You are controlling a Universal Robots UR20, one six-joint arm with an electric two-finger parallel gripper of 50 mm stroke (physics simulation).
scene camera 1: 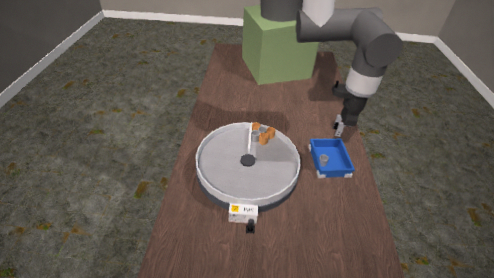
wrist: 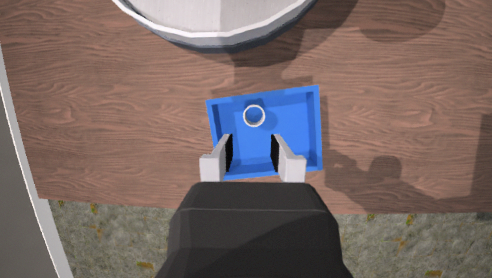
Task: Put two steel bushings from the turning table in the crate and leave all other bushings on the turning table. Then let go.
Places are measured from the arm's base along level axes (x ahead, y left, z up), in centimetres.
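Where they show: gripper, between the fingertips: (scene camera 1: 336, 132) (wrist: 251, 145); arm's base, origin of its link: (scene camera 1: 281, 13).
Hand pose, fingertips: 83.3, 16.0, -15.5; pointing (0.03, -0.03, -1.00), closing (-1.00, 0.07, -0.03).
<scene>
Each offset is from my fingertips to the centre of the thing, as dx, dy, dz. "spot": to the spot under its first point. Level surfaces: height alone.
The blue crate {-2.0, +2.2, -16.8} (scene camera 1: 341, 161) (wrist: 265, 95) stands right of the turning table (scene camera 1: 225, 172) (wrist: 215, 41). One grey steel bushing {-0.2, -1.3, -16.9} (scene camera 1: 324, 161) (wrist: 244, 116) stands upright inside the crate, near the side that faces the turning table. My gripper (scene camera 1: 338, 131) (wrist: 251, 145) is open with nothing between its fingers. It hangs above the table, behind the crate in the scene view. On the back of the turning table a grey bushing {-9.1, -31.0, -12.1} (scene camera 1: 255, 136) and another grey bushing {-11.5, -28.0, -12.1} (scene camera 1: 262, 130) stand close among orange bushings {-7.7, -27.4, -12.1} (scene camera 1: 263, 139) {-11.5, -24.2, -12.1} (scene camera 1: 270, 132) {-14.3, -30.6, -12.1} (scene camera 1: 256, 126).
A thin white bar {spot: -5.2, -33.3, -11.2} (scene camera 1: 250, 140) runs from the turning table's hub {+4.0, -34.2, -13.6} (scene camera 1: 248, 160) to its back rim, beside the bushings. A white box {+27.3, -35.9, -16.4} (scene camera 1: 243, 213) with a black part sits at the turning table's front. The green block (scene camera 1: 285, 55) under the arm stands at the back of the wooden table {dz -19.3} (scene camera 1: 280, 230).
</scene>
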